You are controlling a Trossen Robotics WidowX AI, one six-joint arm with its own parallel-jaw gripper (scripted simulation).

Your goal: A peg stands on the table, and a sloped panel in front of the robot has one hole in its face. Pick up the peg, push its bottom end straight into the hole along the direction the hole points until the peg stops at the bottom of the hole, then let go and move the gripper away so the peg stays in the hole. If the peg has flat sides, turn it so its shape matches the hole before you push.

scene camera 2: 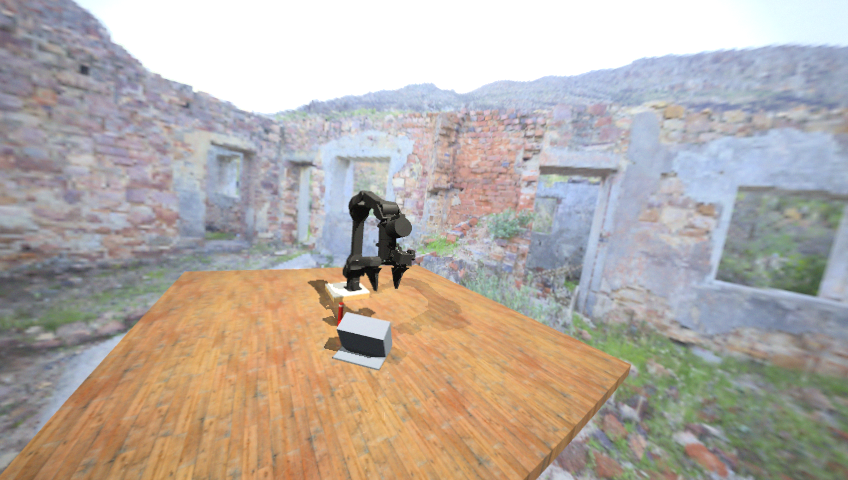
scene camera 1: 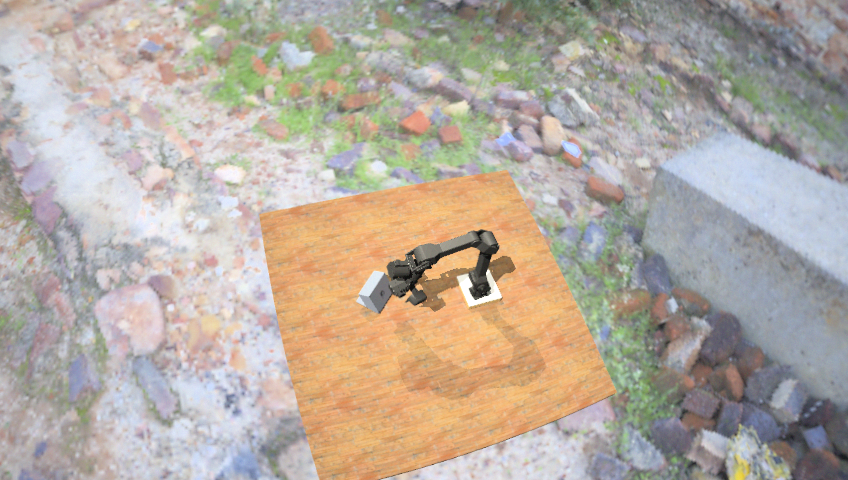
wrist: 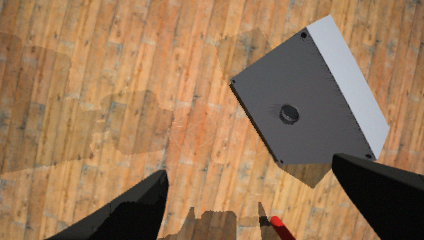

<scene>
same spot on grey sloped panel: (scene camera 2: 355,331) = (scene camera 1: 368,280)
</scene>
